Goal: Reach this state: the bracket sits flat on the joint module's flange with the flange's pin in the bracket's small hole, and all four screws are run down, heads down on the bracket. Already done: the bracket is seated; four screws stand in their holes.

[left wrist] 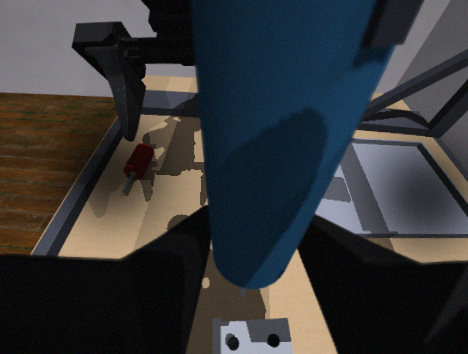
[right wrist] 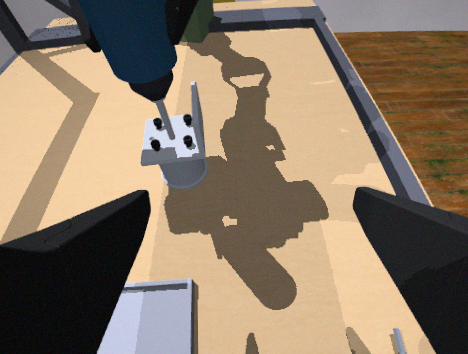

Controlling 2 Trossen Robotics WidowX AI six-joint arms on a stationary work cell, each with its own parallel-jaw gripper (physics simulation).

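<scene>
The light grey bracket sits on the round joint module, its upright wall on the right in the right wrist view. Four black screws stand in it, heads showing; how deep each sits I cannot tell. My left gripper is shut on the blue power screwdriver. Its bit overlaps the plate between the screw heads in the right wrist view; contact is unclear. My right gripper is open and empty, nearer the camera than the bracket. The flange pin is not discernible.
A red-handled screwdriver lies on the table at the left in the left wrist view, below a black finger. A pale tray lies near the work. A green block stands at the back. Dark rails edge the table.
</scene>
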